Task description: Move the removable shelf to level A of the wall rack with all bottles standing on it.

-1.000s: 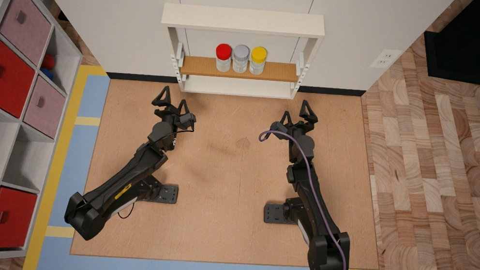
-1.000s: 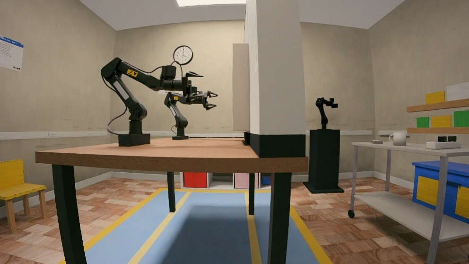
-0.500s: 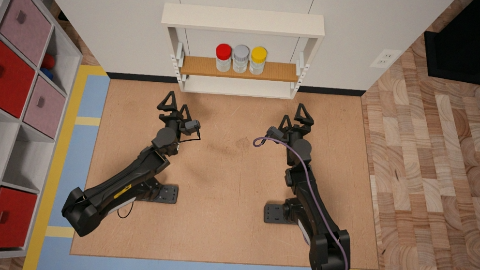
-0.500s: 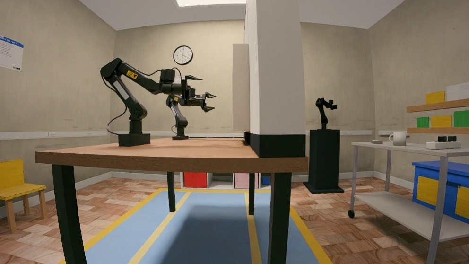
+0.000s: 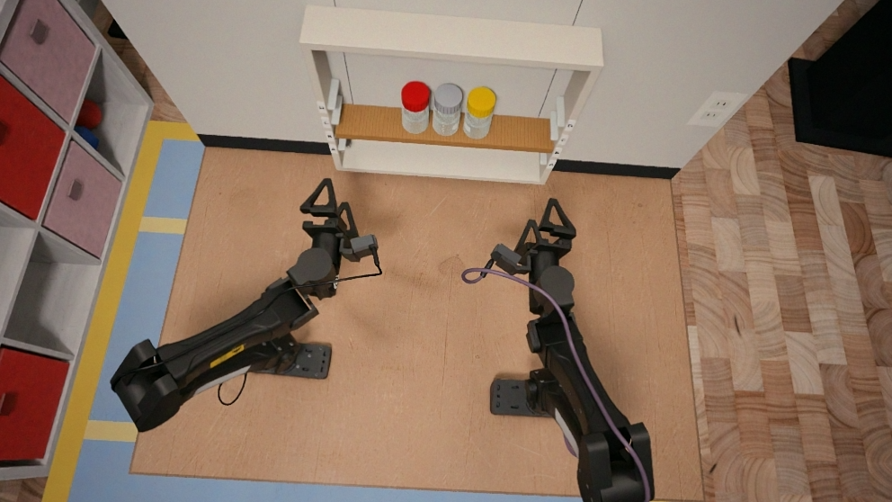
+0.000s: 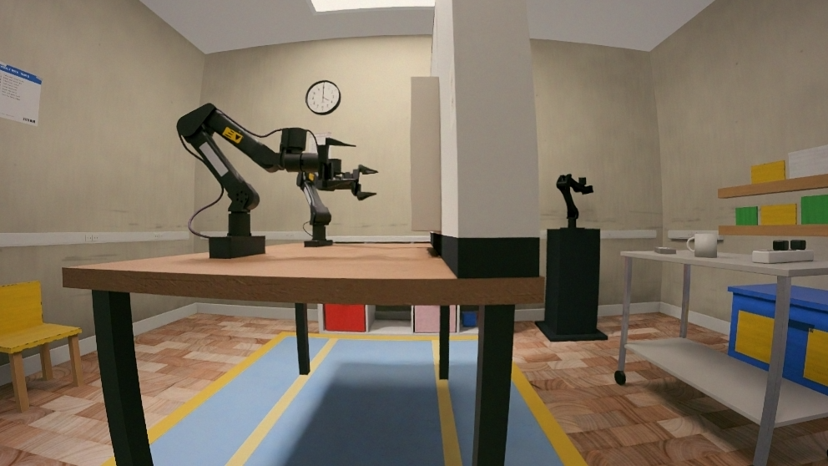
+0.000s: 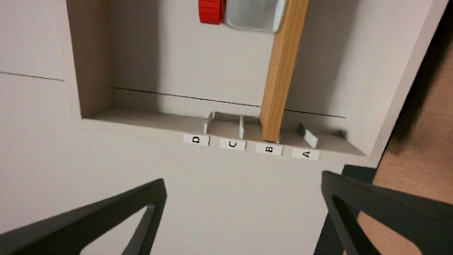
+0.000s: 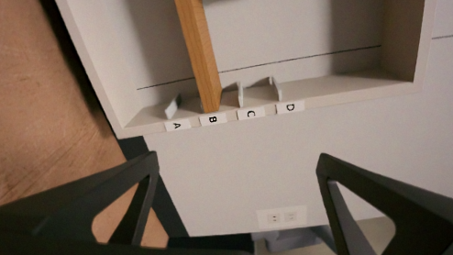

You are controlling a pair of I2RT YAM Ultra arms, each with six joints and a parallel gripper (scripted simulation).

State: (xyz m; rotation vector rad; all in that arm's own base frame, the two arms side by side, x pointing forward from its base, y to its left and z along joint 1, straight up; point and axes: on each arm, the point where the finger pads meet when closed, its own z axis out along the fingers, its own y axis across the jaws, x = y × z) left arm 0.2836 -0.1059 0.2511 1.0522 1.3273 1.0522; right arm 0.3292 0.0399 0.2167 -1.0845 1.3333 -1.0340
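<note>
Now: left hand 210 mm short of the red-capped bottle, 120 mm to the left of it and 10 mm below it. Also, from my left hand: shelf board (220 mm ahead, 180 mm to the right, 50 mm below); wall rack (220 mm ahead, 180 mm to the right, 10 mm above); grey-capped bottle (220 mm ahead, 180 mm to the right, 10 mm above).
My right hand is 190 mm short of the yellow-capped bottle, 150 mm to the right of it and 10 mm below it. From my right hand the other things lie so: shelf board 220 mm to the left, 180 mm ahead, 40 mm below; then wall rack 220 mm to the left, 180 mm ahead, 20 mm above; then grey-capped bottle 220 mm to the left, 180 mm ahead, 10 mm above.
</note>
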